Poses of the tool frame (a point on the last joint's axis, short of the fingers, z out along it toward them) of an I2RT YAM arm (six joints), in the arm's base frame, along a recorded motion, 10 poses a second.
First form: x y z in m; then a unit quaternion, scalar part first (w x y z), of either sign.
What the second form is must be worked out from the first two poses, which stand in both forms.
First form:
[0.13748 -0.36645 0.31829 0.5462 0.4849 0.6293 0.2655]
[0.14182 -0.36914 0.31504 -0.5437 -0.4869 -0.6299 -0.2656]
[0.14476 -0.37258 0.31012 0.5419 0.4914 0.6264 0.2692]
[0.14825 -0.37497 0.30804 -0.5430 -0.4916 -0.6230 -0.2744]
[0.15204 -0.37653 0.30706 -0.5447 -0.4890 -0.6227 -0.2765]
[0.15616 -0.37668 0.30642 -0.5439 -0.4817 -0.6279 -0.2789]
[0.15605 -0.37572 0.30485 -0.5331 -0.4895 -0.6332 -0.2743]
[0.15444 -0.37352 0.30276 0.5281 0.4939 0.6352 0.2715]
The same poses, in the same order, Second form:
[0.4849 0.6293 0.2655 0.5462 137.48 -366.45 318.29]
[0.4869 0.6299 0.2656 0.5437 141.82 -369.14 315.04]
[0.4914 0.6264 0.2692 0.5419 144.76 -372.58 310.12]
[0.4916 0.6230 0.2744 0.5430 148.25 -374.97 308.04]
[0.4890 0.6227 0.2765 0.5447 152.04 -376.53 307.06]
[0.4817 0.6279 0.2789 0.5439 156.16 -376.68 306.42]
[0.4895 0.6332 0.2743 0.5331 156.05 -375.72 304.85]
[0.4939 0.6352 0.2715 0.5281 154.44 -373.52 302.76]

